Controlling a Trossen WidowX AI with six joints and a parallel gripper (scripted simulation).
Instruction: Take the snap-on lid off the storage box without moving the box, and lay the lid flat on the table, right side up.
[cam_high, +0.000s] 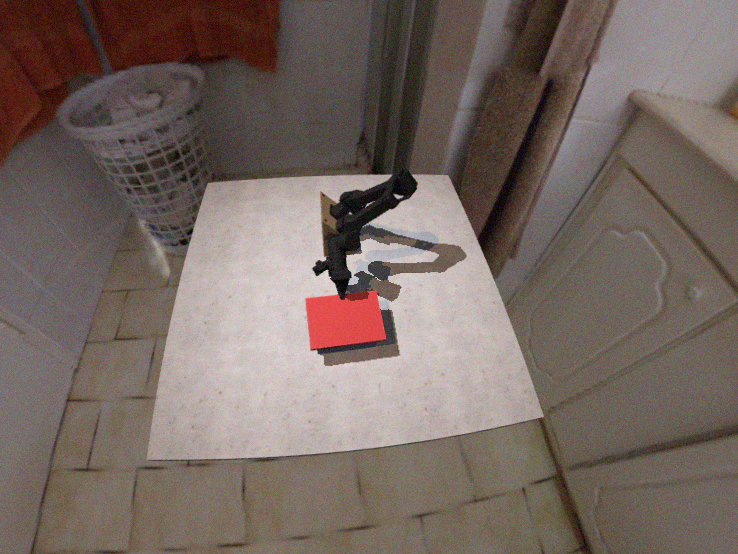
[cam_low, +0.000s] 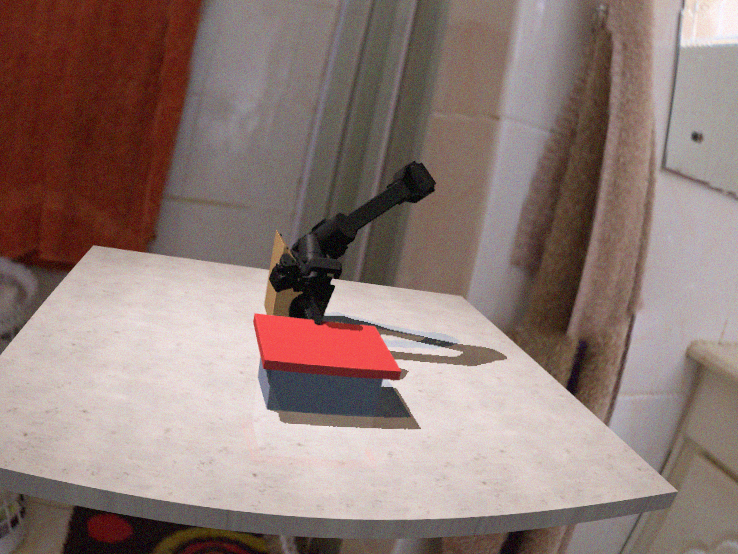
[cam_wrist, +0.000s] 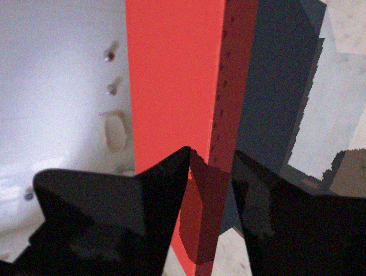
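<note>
Now: the red lid 8 cm ahead of my gripper tip and 1 cm to the left of it. Round my gripper tip: blue-grey storage box: 7 cm ahead, 1 cm to the left, 6 cm below.
</note>
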